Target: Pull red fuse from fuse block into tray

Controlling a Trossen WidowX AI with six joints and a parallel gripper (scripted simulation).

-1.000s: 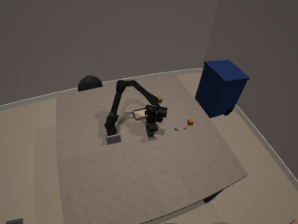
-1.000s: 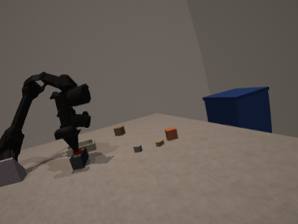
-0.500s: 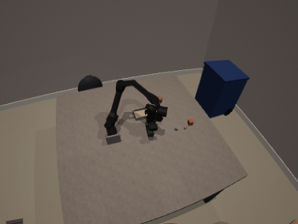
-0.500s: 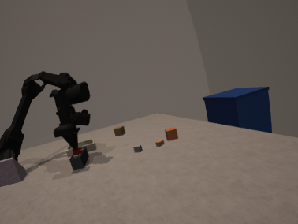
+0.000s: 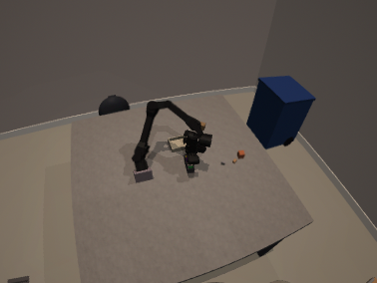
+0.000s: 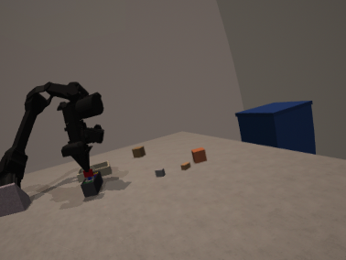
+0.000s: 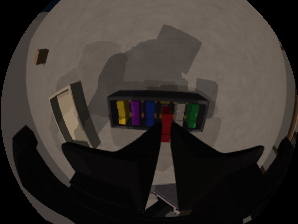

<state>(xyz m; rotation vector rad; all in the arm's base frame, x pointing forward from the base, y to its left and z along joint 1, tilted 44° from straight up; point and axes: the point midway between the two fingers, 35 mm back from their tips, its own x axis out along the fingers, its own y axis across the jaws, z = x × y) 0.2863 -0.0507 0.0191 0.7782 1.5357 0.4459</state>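
Now: gripper tip 10 mm short of the beige tray, 190 mm to the right of it and 60 mm above it. The rest, counted from my gripper tip: red fuse: 10 mm below.
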